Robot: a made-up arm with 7 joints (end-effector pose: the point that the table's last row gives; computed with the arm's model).
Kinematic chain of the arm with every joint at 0, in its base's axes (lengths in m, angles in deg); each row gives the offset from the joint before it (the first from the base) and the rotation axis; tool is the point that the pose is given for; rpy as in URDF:
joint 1: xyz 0 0 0.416 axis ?
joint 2: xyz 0 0 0 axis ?
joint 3: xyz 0 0 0.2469 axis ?
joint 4: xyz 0.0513 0 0 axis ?
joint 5: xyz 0.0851 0 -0.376 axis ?
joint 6: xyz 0 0 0 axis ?
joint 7: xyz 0.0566 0 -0.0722 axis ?
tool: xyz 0 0 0 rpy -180 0 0
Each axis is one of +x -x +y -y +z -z.
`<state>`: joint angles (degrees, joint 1 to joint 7).
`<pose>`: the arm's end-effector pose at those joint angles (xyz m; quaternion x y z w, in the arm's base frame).
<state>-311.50 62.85 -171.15 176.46 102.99 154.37 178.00</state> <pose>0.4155 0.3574 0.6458 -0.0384 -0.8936 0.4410 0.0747</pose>
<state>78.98 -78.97 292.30 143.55 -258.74 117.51 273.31</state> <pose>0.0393 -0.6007 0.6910 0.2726 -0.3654 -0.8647 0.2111</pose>
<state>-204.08 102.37 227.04 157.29 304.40 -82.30 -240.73</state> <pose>-0.4988 0.3188 0.2797 -0.1771 0.9757 0.1290 0.0053</pose>
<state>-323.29 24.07 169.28 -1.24 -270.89 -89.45 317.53</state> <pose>-0.1658 -0.0042 0.3943 -0.2639 -0.6854 -0.4452 0.5122</pose>
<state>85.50 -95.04 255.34 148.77 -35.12 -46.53 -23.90</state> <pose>0.0716 -0.6657 0.3800 0.2788 -0.4914 0.6629 0.4914</pose>
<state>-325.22 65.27 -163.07 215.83 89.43 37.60 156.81</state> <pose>0.4768 0.4354 0.4040 -0.6735 0.4374 -0.4583 0.3808</pose>
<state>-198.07 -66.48 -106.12 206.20 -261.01 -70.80 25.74</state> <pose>0.4155 -0.3281 0.5926 0.5383 0.7400 -0.0253 0.4025</pose>
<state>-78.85 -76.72 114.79 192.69 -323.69 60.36 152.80</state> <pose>-0.2302 0.6272 0.5980 -0.8355 0.2710 0.0645 0.4736</pose>
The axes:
joint 1: +z
joint 2: +y
joint 3: +z
joint 4: -y
joint 5: -z
joint 6: +y
joint 7: -z

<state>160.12 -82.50 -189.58 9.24 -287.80 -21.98 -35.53</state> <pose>-0.1539 -0.0639 0.1867 0.7380 -0.3353 -0.5115 0.2851</pose>
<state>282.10 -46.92 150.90 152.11 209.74 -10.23 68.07</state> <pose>-0.0485 0.6253 0.6958 -0.0807 0.6535 0.7464 0.0964</pose>
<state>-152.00 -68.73 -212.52 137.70 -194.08 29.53 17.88</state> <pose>0.6909 0.1740 0.4046 -0.2951 0.5992 0.0054 0.7442</pose>
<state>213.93 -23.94 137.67 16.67 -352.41 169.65 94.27</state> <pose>0.1320 -0.0314 0.3203 -0.0556 -0.1579 -0.7436 0.6473</pose>
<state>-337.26 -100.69 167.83 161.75 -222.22 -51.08 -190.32</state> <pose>-0.5658 -0.1368 0.1684 0.4702 -0.7878 -0.3830 0.1077</pose>
